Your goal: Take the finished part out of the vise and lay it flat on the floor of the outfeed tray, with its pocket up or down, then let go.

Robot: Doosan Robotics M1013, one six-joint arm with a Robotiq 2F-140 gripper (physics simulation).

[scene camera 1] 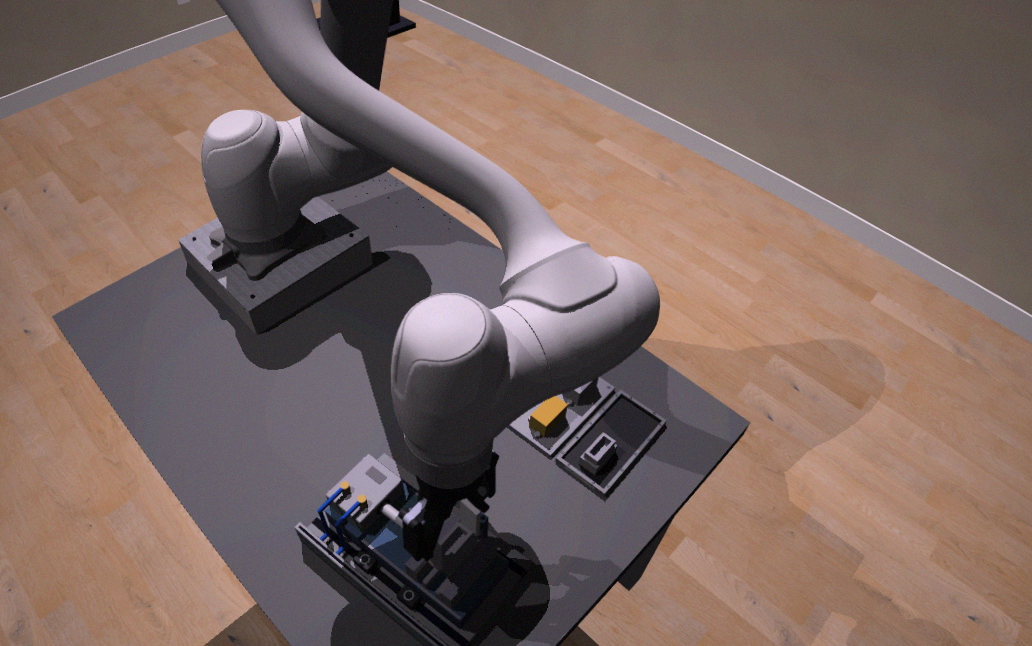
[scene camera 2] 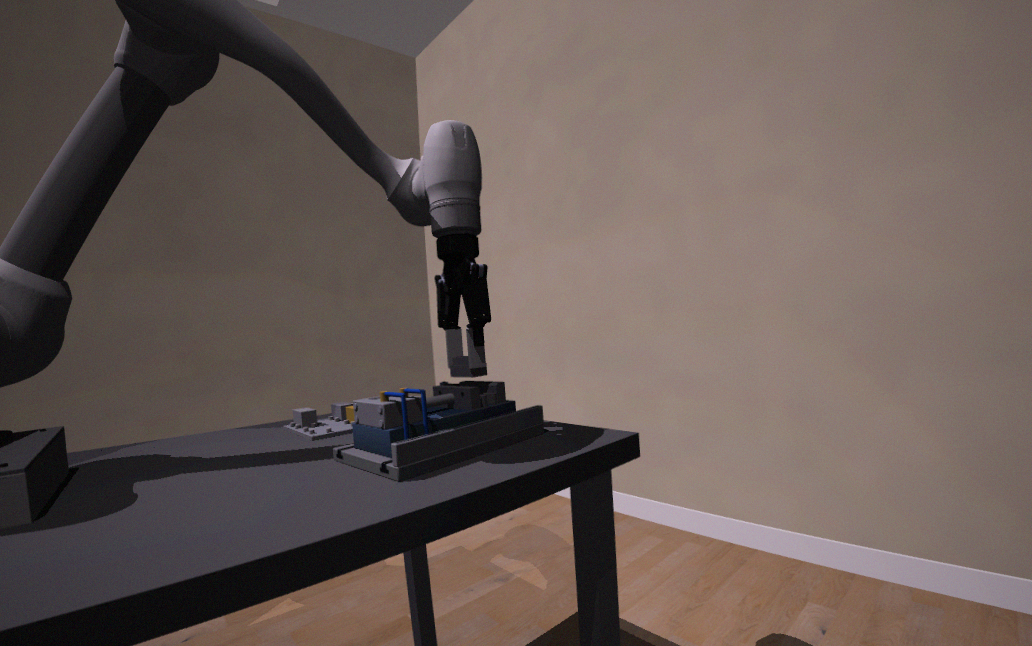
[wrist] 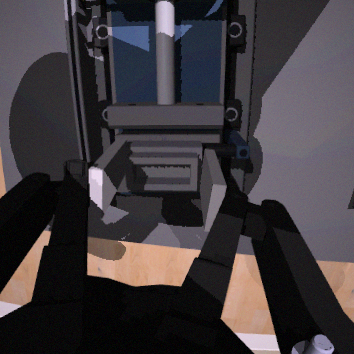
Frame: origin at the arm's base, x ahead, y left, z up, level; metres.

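Where they show: gripper, fingertip midpoint: (scene camera 1: 451, 545) (scene camera 2: 466, 367) (wrist: 163, 161); arm's base at its link origin: (scene camera 1: 268, 237).
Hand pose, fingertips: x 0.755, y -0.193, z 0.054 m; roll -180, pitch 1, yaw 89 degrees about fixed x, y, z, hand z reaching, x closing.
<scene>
Things, the pixels of their top centre, and the offset from my fingertips.
- finished part at its top centre: (wrist: 161, 174) (scene camera 1: 452, 541) (scene camera 2: 467, 356) dx +0.003, dy +0.000, dz +0.020 m
- vise at its top centre: (wrist: 157, 69) (scene camera 1: 410, 526) (scene camera 2: 438, 388) dx -0.069, dy -0.014, dz -0.027 m
- pocketed grey part at its top centre: (scene camera 1: 600, 446) dx +0.020, dy +0.313, dz -0.085 m
- light plate at its top centre: (scene camera 1: 546, 393) (scene camera 2: 334, 423) dx -0.128, dy +0.350, dz -0.118 m
- yellow block at its top centre: (scene camera 1: 549, 409) (scene camera 2: 358, 406) dx -0.087, dy +0.306, dz -0.082 m
- long raised rail at its top centre: (wrist: 74, 72) (scene camera 1: 370, 587) (scene camera 2: 477, 422) dx -0.058, dy -0.102, dz -0.076 m
My gripper (scene camera 1: 451, 533) (scene camera 2: 466, 358) (wrist: 163, 161) is shut on the finished part (scene camera 2: 467, 371) (wrist: 170, 187), a grey block with a rectangular pocket that faces up in the wrist view. The part is held roughly level, a little above the vise (scene camera 1: 388, 537) (scene camera 2: 373, 440) (wrist: 165, 116), with a gap under it in the second scene view. The fingers are on two opposite sides of the part. The outfeed tray (scene camera 1: 582, 476), dark with a grey rim, lies at the right of the table in the first scene view; another pocketed grey part (scene camera 1: 597, 454) stands in it.
Beside the outfeed tray lies a light plate (scene camera 1: 539, 440) (scene camera 2: 316, 435) bearing a yellow block (scene camera 1: 549, 415) and grey blocks. Blue hoses (scene camera 1: 329, 508) (scene camera 2: 415, 391) rise from the vise's actuator end. A long raised rail (scene camera 2: 468, 435) runs along the vise's side. The table edge is close by.
</scene>
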